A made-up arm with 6 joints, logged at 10 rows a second.
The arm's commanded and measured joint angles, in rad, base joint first. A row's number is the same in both.
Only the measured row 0 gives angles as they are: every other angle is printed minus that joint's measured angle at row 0.
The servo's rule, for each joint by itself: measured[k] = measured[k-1] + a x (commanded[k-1-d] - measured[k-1]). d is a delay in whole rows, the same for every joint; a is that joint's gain. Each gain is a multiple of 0.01, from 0.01 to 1. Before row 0 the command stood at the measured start. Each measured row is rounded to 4 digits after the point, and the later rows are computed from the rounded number. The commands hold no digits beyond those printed.
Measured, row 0:
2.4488, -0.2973, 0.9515, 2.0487, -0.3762, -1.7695
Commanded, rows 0 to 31:
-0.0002, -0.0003, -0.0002, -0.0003, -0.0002, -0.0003
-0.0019, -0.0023, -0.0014, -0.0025, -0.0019, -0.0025
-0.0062, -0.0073, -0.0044, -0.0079, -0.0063, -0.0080
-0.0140, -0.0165, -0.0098, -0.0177, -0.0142, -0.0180
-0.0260, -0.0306, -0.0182, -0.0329, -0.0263, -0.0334
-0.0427, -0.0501, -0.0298, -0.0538, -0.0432, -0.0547
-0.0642, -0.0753, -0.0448, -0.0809, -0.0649, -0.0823
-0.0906, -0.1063, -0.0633, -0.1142, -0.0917, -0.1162
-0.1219, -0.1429, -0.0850, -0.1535, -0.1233, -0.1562
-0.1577, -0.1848, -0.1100, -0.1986, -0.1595, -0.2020
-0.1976, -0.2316, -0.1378, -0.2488, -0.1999, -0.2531
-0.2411, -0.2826, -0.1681, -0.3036, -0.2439, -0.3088
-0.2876, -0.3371, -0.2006, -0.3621, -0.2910, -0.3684
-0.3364, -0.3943, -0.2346, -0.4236, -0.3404, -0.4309
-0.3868, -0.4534, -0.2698, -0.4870, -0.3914, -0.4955
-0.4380, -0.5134, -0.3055, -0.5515, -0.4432, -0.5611
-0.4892, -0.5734, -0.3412, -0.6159, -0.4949, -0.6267
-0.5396, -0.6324, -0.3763, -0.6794, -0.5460, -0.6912
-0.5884, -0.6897, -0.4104, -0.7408, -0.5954, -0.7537
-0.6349, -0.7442, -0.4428, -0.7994, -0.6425, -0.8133
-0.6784, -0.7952, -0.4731, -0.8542, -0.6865, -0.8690
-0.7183, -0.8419, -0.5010, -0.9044, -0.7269, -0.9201
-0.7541, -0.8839, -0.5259, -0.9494, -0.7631, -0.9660
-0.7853, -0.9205, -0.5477, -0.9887, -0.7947, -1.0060
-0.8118, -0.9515, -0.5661, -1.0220, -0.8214, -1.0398
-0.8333, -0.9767, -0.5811, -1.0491, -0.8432, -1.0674
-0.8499, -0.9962, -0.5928, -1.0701, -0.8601, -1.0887
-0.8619, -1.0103, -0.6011, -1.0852, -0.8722, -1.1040
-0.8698, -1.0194, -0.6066, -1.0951, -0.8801, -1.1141
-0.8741, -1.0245, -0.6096, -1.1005, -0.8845, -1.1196
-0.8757, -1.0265, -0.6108, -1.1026, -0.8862, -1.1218
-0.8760, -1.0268, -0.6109, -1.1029, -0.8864, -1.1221
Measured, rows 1 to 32:
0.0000, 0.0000, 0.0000, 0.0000, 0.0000, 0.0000
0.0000, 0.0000, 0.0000, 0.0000, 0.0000, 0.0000
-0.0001, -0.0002, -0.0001, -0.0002, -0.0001, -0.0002
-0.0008, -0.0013, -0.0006, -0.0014, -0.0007, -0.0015
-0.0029, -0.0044, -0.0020, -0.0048, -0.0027, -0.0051
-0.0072, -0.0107, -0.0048, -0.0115, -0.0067, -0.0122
-0.0145, -0.0210, -0.0096, -0.0226, -0.0136, -0.0239
-0.0255, -0.0361, -0.0169, -0.0388, -0.0240, -0.0408
-0.0406, -0.0565, -0.0269, -0.0607, -0.0383, -0.0636
-0.0601, -0.0824, -0.0400, -0.0885, -0.0570, -0.0925
-0.0842, -0.1139, -0.0562, -0.1223, -0.0802, -0.1275
-0.1129, -0.1508, -0.0756, -0.1620, -0.1080, -0.1685
-0.1459, -0.1928, -0.0980, -0.2071, -0.1402, -0.2150
-0.1830, -0.2395, -0.1232, -0.2573, -0.1765, -0.2666
-0.2238, -0.2903, -0.1511, -0.3118, -0.2166, -0.3226
-0.2677, -0.3444, -0.1812, -0.3699, -0.2599, -0.3822
-0.3141, -0.4011, -0.2131, -0.4308, -0.3059, -0.4445
-0.3624, -0.4595, -0.2464, -0.4936, -0.3540, -0.5086
-0.4119, -0.5187, -0.2805, -0.5572, -0.4033, -0.5736
-0.4617, -0.5778, -0.3150, -0.6207, -0.4532, -0.6383
-0.5111, -0.6360, -0.3493, -0.6832, -0.5030, -0.7018
-0.5594, -0.6923, -0.3830, -0.7436, -0.5518, -0.7631
-0.6058, -0.7458, -0.4154, -0.8011, -0.5989, -0.8213
-0.6497, -0.7958, -0.4462, -0.8548, -0.6437, -0.8756
-0.6904, -0.8416, -0.4749, -0.9040, -0.6855, -0.9253
-0.7274, -0.8826, -0.5011, -0.9480, -0.7237, -0.9697
-0.7603, -0.9184, -0.5245, -0.9865, -0.7579, -1.0083
-0.7888, -0.9487, -0.5449, -1.0191, -0.7878, -1.0408
-0.8126, -0.9734, -0.5621, -1.0456, -0.8131, -1.0671
-0.8318, -0.9926, -0.5761, -1.0662, -0.8338, -1.0874
-0.8466, -1.0065, -0.5871, -1.0812, -0.8500, -1.1021
-0.8573, -1.0159, -0.5952, -1.0912, -0.8621, -1.1117
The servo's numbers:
d 2
a 0.39 0.52 0.36 0.52 0.35 0.55

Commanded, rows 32 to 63:
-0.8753, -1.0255, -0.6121, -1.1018, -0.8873, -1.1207
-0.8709, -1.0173, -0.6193, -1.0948, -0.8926, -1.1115
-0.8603, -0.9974, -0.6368, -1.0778, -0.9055, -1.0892
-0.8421, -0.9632, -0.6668, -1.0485, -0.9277, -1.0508
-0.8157, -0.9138, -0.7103, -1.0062, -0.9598, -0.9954
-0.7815, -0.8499, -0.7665, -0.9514, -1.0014, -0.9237
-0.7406, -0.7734, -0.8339, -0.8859, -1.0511, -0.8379
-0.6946, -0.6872, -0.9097, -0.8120, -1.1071, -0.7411
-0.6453, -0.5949, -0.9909, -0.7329, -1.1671, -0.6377
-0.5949, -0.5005, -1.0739, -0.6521, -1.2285, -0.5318
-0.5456, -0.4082, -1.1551, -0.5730, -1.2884, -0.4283
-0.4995, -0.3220, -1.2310, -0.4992, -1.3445, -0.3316
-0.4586, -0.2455, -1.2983, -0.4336, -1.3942, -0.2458
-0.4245, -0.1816, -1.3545, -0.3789, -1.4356, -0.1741
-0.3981, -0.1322, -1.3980, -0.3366, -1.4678, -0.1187
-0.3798, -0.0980, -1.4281, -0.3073, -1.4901, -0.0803
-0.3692, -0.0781, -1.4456, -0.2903, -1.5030, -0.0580
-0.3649, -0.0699, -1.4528, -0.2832, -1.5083, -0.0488
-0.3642, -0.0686, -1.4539, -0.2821, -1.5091, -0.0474
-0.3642, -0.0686, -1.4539, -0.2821, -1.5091, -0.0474
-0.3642, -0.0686, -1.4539, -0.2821, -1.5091, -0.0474
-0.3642, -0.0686, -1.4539, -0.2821, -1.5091, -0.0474
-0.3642, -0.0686, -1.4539, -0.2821, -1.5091, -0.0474
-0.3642, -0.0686, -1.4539, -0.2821, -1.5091, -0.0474
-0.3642, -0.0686, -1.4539, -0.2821, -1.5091, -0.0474
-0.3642, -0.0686, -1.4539, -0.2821, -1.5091, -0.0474
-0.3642, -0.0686, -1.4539, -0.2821, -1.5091, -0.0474
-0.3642, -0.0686, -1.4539, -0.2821, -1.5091, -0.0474
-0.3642, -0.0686, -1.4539, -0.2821, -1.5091, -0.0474
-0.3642, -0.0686, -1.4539, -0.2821, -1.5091, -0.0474
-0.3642, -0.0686, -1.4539, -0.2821, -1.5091, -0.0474
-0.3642, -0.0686, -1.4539, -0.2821, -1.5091, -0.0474
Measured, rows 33 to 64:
-0.8645, -1.0214, -0.6008, -1.0971, -0.8705, -1.1173
-0.8690, -1.0242, -0.6044, -1.1001, -0.8761, -1.1199
-0.8715, -1.0249, -0.6072, -1.1010, -0.8800, -1.1203
-0.8713, -1.0209, -0.6116, -1.0978, -0.8844, -1.1155
-0.8670, -1.0087, -0.6207, -1.0874, -0.8918, -1.1010
-0.8573, -0.9850, -0.6373, -1.0672, -0.9044, -1.0734
-0.8411, -0.9480, -0.6636, -1.0355, -0.9238, -1.0305
-0.8179, -0.8970, -0.7006, -0.9918, -0.9510, -0.9718
-0.7878, -0.8327, -0.7486, -0.9367, -0.9860, -0.8982
-0.7515, -0.7570, -0.8066, -0.8719, -1.0284, -0.8118
-0.7101, -0.6727, -0.8729, -0.7996, -1.0769, -0.7160
-0.6652, -0.5832, -0.9453, -0.7229, -1.1300, -0.6147
-0.6186, -0.4922, -1.0208, -0.6450, -1.1854, -0.5122
-0.5722, -0.4037, -1.0965, -0.5692, -1.2411, -0.4129
-0.5279, -0.3214, -1.1691, -0.4987, -1.2947, -0.3210
-0.4876, -0.2487, -1.2358, -0.4364, -1.3440, -0.2402
-0.4527, -0.1881, -1.2942, -0.3845, -1.3873, -0.1734
-0.4243, -0.1412, -1.3424, -0.3444, -1.4233, -0.1222
-0.4028, -0.1084, -1.3796, -0.3163, -1.4512, -0.0869
-0.3880, -0.0884, -1.4060, -0.2991, -1.4712, -0.0659
-0.3787, -0.0781, -1.4232, -0.2903, -1.4845, -0.0557
-0.3730, -0.0732, -1.4343, -0.2860, -1.4931, -0.0511
-0.3696, -0.0708, -1.4414, -0.2840, -1.4987, -0.0491
-0.3675, -0.0697, -1.4459, -0.2830, -1.5023, -0.0482
-0.3662, -0.0691, -1.4488, -0.2825, -1.5047, -0.0478
-0.3654, -0.0688, -1.4506, -0.2823, -1.5062, -0.0476
-0.3649, -0.0687, -1.4518, -0.2822, -1.5072, -0.0475
-0.3646, -0.0686, -1.4526, -0.2821, -1.5079, -0.0474
-0.3644, -0.0686, -1.4531, -0.2821, -1.5083, -0.0474
-0.3643, -0.0686, -1.4534, -0.2821, -1.5086, -0.0474
-0.3643, -0.0686, -1.4536, -0.2821, -1.5088, -0.0474
-0.3643, -0.0686, -1.4537, -0.2821, -1.5089, -0.0474

